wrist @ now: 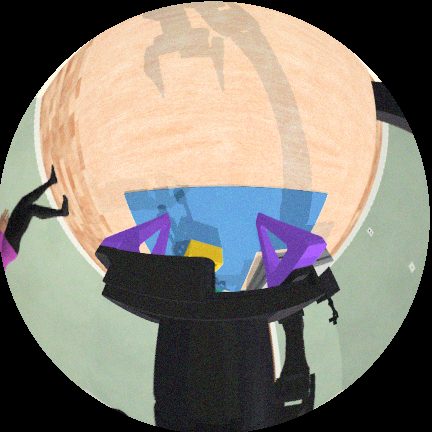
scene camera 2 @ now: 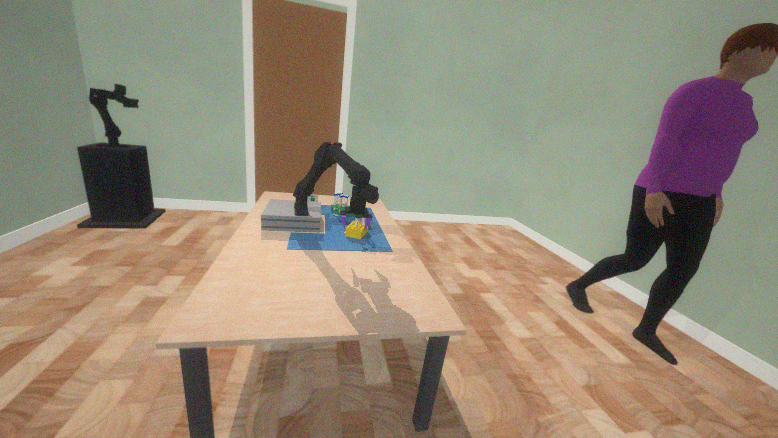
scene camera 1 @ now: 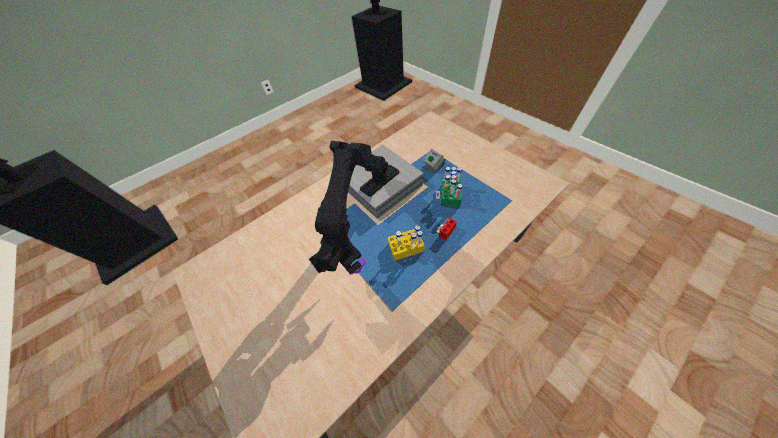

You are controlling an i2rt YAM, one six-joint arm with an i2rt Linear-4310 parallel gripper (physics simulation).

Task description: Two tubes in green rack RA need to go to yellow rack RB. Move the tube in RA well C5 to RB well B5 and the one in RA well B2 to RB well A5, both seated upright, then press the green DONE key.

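Places are measured from the arm's base along level axes (x left, y up, z ahead), in millimetres.
Pixels of known places: gripper, between the fingertips: (wrist: 212,217) (scene camera 2: 354,229) (scene camera 1: 351,262); arm's base, origin of its link: (scene camera 2: 301,209) (scene camera 1: 380,180).
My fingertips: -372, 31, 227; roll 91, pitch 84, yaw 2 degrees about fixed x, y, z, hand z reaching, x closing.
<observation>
For each thing: its middle in the pictures, then the offset to it from my fingertips, as dx, dy, dz. Level surfaces: height alone.
- green rack RA, middle of its body: (scene camera 1: 451,192) (scene camera 2: 342,209) +564, -86, +40
- yellow rack RB, middle of its body: (wrist: 198,263) (scene camera 1: 405,244) (scene camera 2: 357,229) +220, -86, +65
- green DONE key, middle of its body: (scene camera 1: 430,158) (scene camera 2: 312,199) +648, -47, -146
- small red rack, middle of its body: (scene camera 1: 447,229) +389, -86, +149
- blue mat, height of its surface: dy -111
The green rack RA (scene camera 1: 450,201) (scene camera 2: 337,208) stands at the far part of the blue mat and holds several upright tubes with white and blue caps. The yellow rack RB (scene camera 1: 405,247) (scene camera 2: 356,230) (wrist: 204,251) stands nearer and holds several upright tubes at one end. The well letters are too small to read. The green DONE key (scene camera 1: 430,158) (scene camera 2: 313,199) is on a grey box behind the green rack. My gripper (scene camera 2: 355,219) (wrist: 212,217) is open, its purple fingers wide apart with nothing between them. It hangs above the table near the yellow rack; its body hides most of the racks in the wrist view.
A small red rack (scene camera 1: 448,229) stands on the blue mat (scene camera 1: 391,288) (scene camera 2: 310,242) between the racks. My arm's base sits on a grey stepped block (scene camera 1: 405,179) (scene camera 2: 288,221) beside the mat. A person in purple (scene camera 2: 702,130) is beyond the table. Black pedestals (scene camera 1: 378,51) (scene camera 2: 114,184) stand on the floor.
</observation>
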